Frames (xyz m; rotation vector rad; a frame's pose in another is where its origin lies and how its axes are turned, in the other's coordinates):
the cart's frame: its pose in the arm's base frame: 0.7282 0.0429 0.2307 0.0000 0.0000 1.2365
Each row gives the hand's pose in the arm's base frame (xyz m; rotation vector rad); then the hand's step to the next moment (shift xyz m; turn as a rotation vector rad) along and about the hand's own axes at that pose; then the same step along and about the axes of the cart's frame.
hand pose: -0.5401 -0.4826 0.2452 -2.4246 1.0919 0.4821
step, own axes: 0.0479 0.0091 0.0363 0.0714 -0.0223 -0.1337
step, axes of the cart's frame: -0.0091 -0.0225 -0.0557 -0.0683 -0.1082 0.0843
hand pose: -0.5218 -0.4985 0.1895 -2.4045 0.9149 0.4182
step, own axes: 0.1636 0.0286 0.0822 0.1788 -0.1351 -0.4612
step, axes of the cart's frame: -0.0230 -0.1041 -0.1516 -0.1707 -0.3410 0.3428
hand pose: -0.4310 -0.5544 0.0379 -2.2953 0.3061 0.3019
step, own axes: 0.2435 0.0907 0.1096 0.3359 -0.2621 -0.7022
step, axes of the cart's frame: 0.0526 -0.1808 -0.2099 -0.2066 -0.5828 0.5406
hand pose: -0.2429 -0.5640 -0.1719 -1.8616 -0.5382 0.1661
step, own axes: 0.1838 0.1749 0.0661 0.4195 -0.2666 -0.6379
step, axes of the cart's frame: 0.1487 -0.1471 -0.1581 -0.1024 -0.5985 0.5341
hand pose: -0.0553 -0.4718 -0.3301 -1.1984 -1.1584 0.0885
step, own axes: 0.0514 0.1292 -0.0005 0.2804 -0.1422 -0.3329
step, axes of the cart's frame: 0.1104 -0.0551 -0.0641 -0.0109 -0.3264 0.3209
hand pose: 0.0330 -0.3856 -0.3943 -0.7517 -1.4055 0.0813
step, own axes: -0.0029 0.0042 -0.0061 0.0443 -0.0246 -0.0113
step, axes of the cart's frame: 0.0014 -0.0064 -0.0045 0.0008 -0.0103 0.0509
